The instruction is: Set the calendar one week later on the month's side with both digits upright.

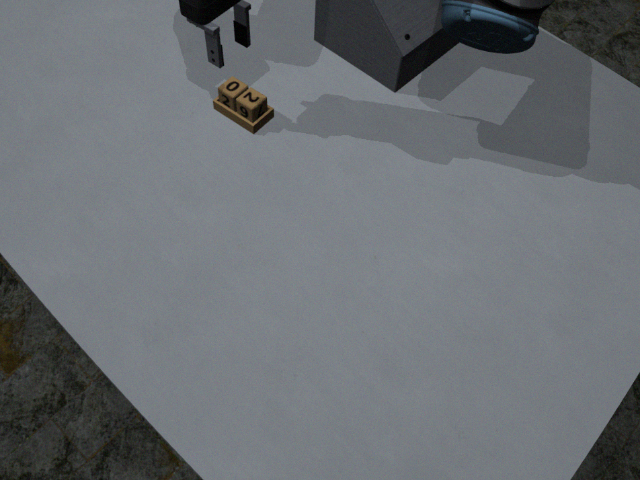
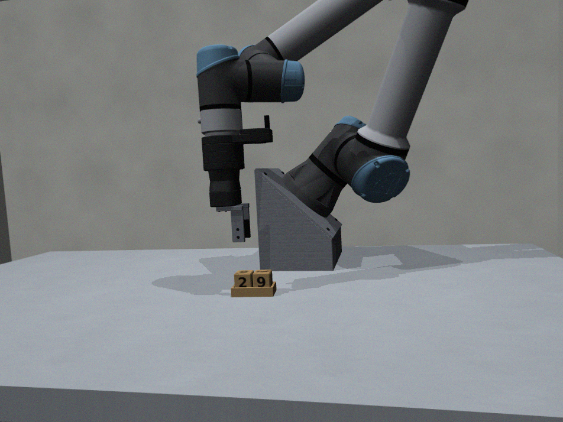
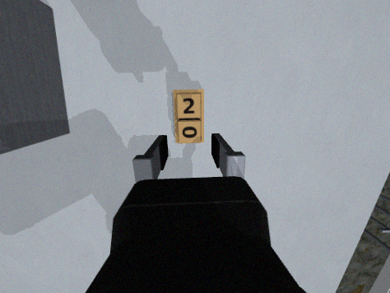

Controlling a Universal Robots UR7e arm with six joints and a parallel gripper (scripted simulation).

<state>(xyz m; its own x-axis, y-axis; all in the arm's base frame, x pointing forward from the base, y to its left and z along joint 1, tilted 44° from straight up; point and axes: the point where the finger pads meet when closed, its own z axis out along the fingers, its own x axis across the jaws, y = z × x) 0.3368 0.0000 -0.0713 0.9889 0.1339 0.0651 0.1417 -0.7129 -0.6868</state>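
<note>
Right now my hand is 110 mm above the wooden tray and 20 mm to the right of it.
</note>
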